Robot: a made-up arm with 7 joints.
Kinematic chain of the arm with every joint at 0, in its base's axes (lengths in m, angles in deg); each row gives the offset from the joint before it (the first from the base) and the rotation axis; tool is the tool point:
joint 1: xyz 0 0 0.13 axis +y
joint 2: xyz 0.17 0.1 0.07 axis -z
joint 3: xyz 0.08 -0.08 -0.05 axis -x
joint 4: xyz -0.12 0 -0.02 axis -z
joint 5: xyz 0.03 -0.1 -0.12 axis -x
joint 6: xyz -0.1 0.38 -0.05 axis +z
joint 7: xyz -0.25 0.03 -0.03 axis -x
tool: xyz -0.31 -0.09 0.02
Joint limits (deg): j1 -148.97..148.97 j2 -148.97..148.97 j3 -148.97..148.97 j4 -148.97..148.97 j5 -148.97..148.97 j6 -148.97..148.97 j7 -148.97..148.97
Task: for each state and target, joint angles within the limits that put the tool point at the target. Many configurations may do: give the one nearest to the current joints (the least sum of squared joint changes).
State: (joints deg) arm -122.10 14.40 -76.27 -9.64 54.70 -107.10 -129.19
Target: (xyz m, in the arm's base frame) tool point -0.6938 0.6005 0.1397
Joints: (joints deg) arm -120.84 6.39 -84.78 -19.35 20.56 -133.57 -134.88
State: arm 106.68 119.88 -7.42 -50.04 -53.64 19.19 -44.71
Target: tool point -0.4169 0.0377 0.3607
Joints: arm 90.25 81.39 -27.98 -93.22 -37.81 36.21 -43.55
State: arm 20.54 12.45 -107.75 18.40 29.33 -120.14 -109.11
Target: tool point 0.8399 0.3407 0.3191
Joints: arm 22.59 9.56 -104.44 15.82 18.05 -143.40 -112.72
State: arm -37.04 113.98 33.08 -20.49 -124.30 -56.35 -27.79
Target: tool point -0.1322 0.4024 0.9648
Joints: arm -25.42 111.84 37.88 -26.84 -111.19 -54.14 -28.36
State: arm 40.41 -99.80 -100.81 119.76 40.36 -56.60 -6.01
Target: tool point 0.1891 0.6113 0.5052
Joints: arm 58.10 -99.89 -91.43 126.45 23.73 -14.34 -2.34
